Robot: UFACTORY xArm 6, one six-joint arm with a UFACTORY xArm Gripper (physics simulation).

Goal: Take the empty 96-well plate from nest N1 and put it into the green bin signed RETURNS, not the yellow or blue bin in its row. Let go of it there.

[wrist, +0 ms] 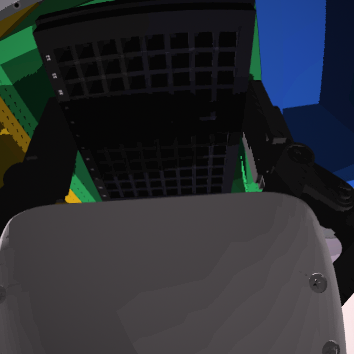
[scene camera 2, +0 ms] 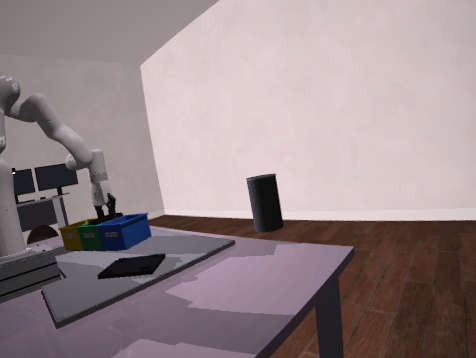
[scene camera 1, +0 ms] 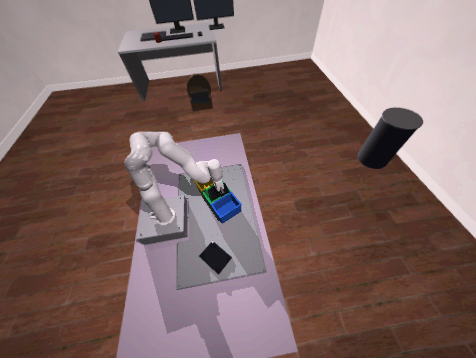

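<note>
My gripper points down over the bin row and is shut on the black 96-well plate, with one finger at each side. The plate's wells look empty. The plate is at the mouth of the green bin, at about rim height; how far it reaches inside is hard to tell. The green bin's label is too small to read. A flat black block, with no plate on it, lies apart from the bins; its label cannot be read.
The blue bin and the yellow bin adjoin the green bin on opposite sides. The bins and black block stand on a grey board. A dark cylinder stands beyond the table.
</note>
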